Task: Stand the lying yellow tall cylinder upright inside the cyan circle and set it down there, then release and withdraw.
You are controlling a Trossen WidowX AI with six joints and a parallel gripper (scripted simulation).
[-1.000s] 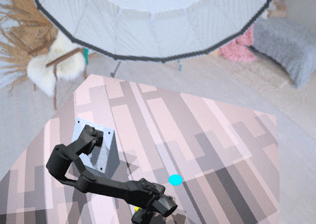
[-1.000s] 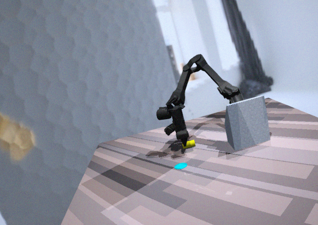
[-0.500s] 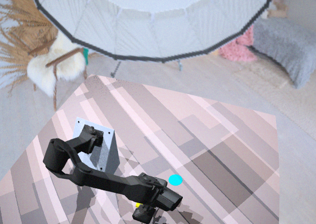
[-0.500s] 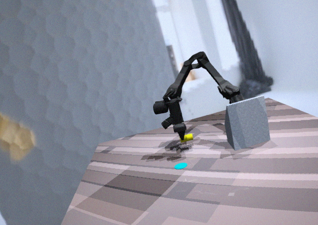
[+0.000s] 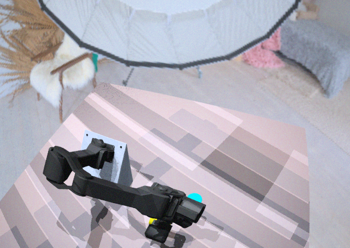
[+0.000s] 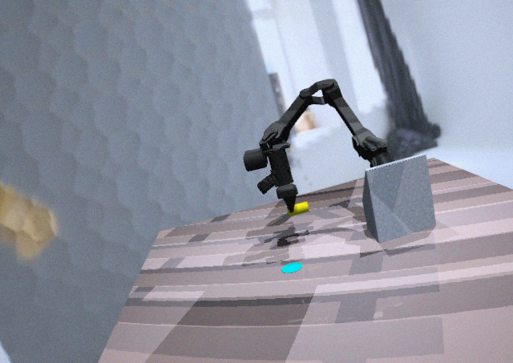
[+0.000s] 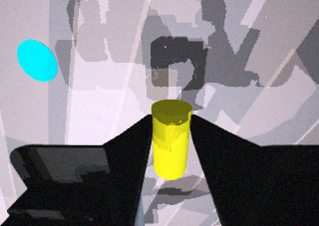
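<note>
The cyan circle lies 190 mm to the left of my gripper tip, 100 mm below it and 50 mm ahead of it. The rest, counted from my gripper tip: yellow cylinder: 20 mm behind.
</note>
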